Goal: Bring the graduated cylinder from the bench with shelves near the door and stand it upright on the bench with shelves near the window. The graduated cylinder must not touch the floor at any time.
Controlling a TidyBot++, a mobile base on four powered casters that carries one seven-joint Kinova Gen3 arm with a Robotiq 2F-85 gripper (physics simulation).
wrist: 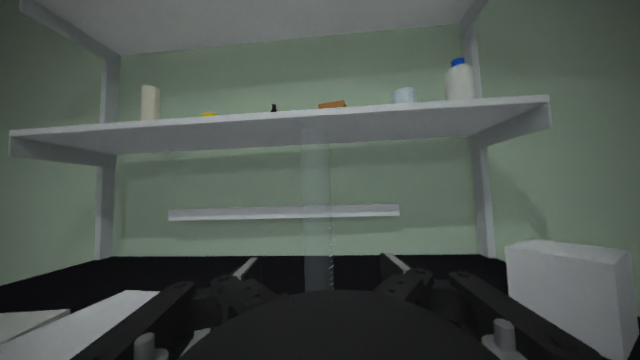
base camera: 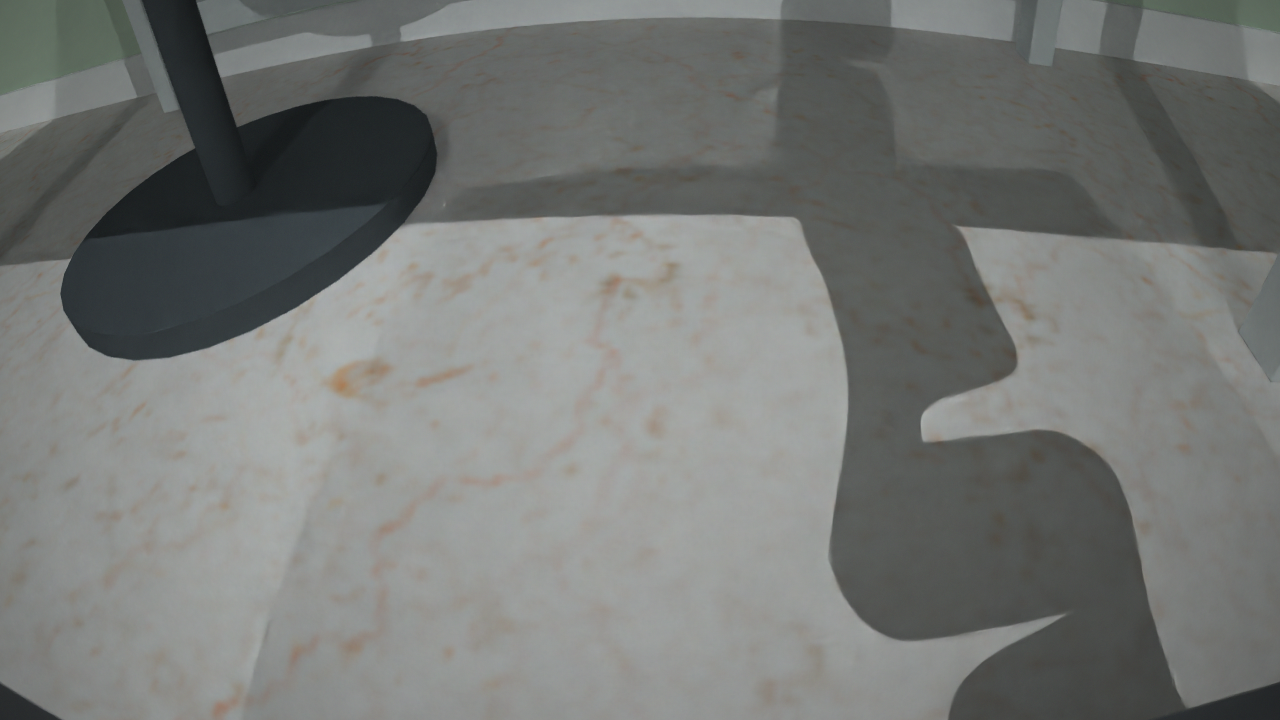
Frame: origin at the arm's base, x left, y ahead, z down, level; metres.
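Where they show: gripper, between the fingertips: (wrist: 321, 269).
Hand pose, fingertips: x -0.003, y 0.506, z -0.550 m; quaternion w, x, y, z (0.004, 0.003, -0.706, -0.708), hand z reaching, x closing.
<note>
After its pixels a point has its place.
The graduated cylinder (wrist: 316, 215) @[x -0.001, y 0.644, z -0.574 m], clear and tall, stands upright on the black bench top (wrist: 165, 267) @[x 0.527, y 1.106, z -0.365 m] in the wrist view. Its foot is hidden behind the gripper's body. My gripper (wrist: 321, 269) @[x -0.003, y 0.506, z -0.550 m] is open, with its two fingers apart, one to the left and one to the right of the cylinder as seen from the wrist. How far the cylinder stands in between the fingers is hard to tell. The gripper does not show in the base camera view, where a shadow of the arm falls on the floor.
A shelf (wrist: 280, 127) @[x 0.095, y 0.957, z -0.803 m] with bottles and small items hangs above the bench. White boxes stand at the right (wrist: 565, 295) @[x -0.380, y 0.669, z -0.436 m] and lie at the left, partly behind the gripper. In the base view a dark round stool base (base camera: 241, 268) @[x 0.367, y 0.578, z 0.367 m] stands left, and a bench leg (base camera: 1263, 326) @[x -0.474, y 0.428, z 0.370 m] shows right.
</note>
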